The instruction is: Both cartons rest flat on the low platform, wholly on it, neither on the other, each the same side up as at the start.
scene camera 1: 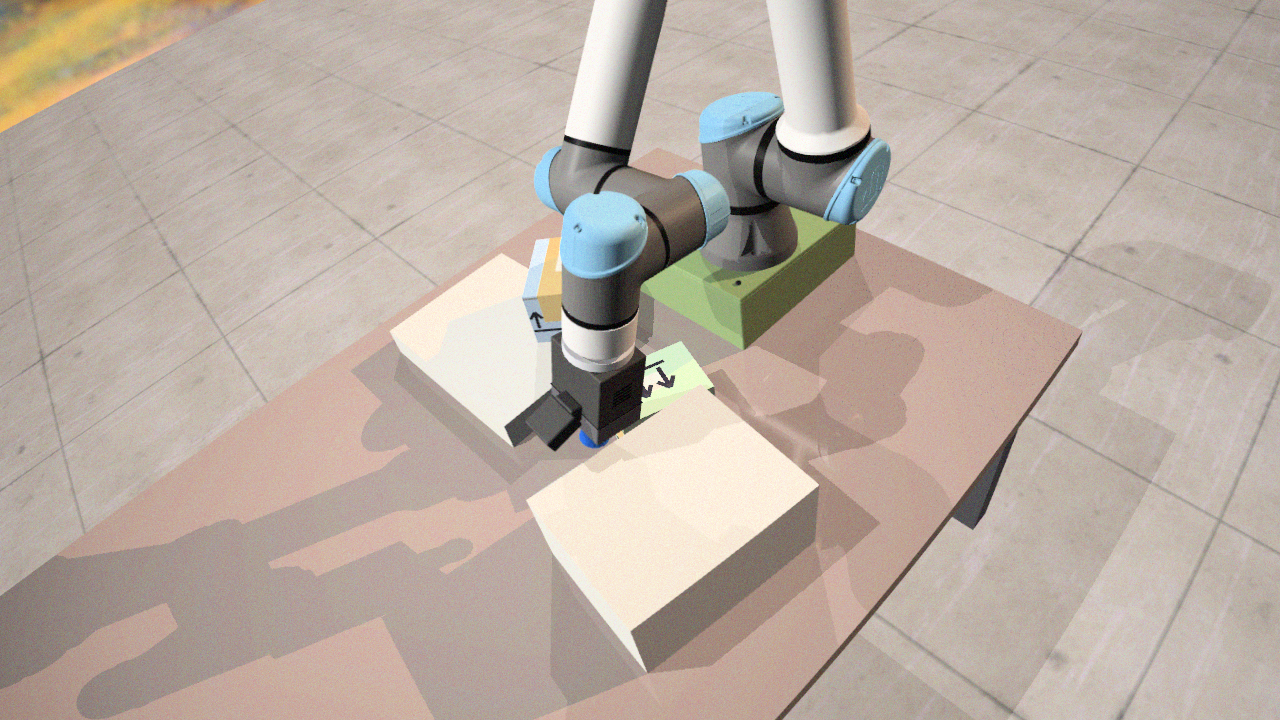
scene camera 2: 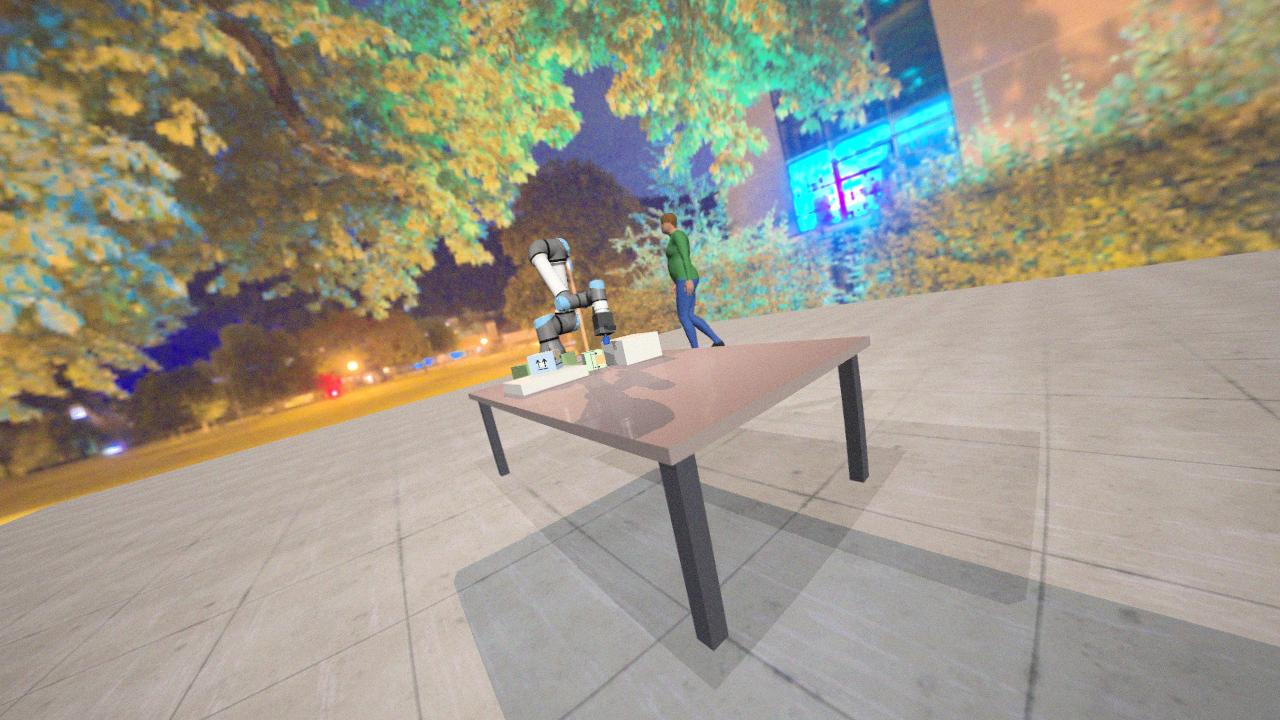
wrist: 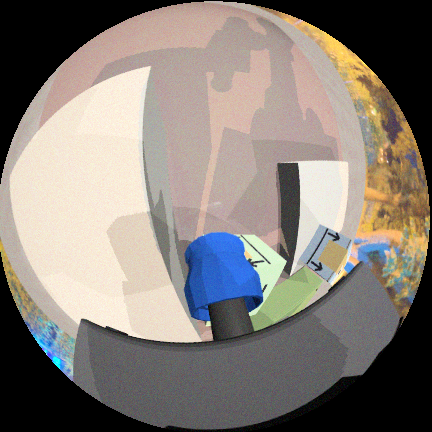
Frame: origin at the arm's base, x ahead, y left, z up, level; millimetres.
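Where they show: hand at its tool point: (scene camera 2: pixel 606 343) (wrist: pixel 215 256); arm's base at its link origin: (scene camera 1: pixel 748 241).
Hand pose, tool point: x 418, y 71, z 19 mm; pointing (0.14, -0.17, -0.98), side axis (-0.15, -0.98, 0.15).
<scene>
Each offset is from my tool point to the top centre of the thing. Level surfaces: height alone.
The low platform @[dy -313, dx -101, dz -66 mm] (scene camera 1: pixel 465 358) (scene camera 2: pixel 537 384) (wrist: pixel 325 187) is a pale slab on the table. The blue carton @[dy -246, dx -191, dz +25 mm] (scene camera 1: pixel 541 291) (scene camera 2: pixel 541 363) (wrist: pixel 322 245) stands on its base-side part, arrows up, partly behind the arm in scene camera 1. The green carton @[dy -15, dx -121, dz -27 mm] (scene camera 1: pixel 689 371) (scene camera 2: pixel 596 360) (wrist: pixel 272 265) is off the platform, low in the gap beside the tall block, an arrow-marked face showing and its lower part hidden. My suction cup (scene camera 1: pixel 592 438) (scene camera 2: pixel 605 339) (wrist: pixel 217 255) points down beside the green carton, on the side away from the base. No carton appears attached to it.
The tall pale block @[dy +128, dx +15, dz +6 mm] (scene camera 1: pixel 680 501) (scene camera 2: pixel 637 349) (wrist: pixel 90 200) stands close to the cup and the green carton. A green pedestal (scene camera 1: pixel 742 308) (wrist: pixel 290 297) carries the arm's base. The brown table @[dz -113 mm] (scene camera 1: pixel 966 358) (scene camera 2: pixel 760 380) bears everything. A person (scene camera 2: pixel 682 259) stands beyond the table.
</scene>
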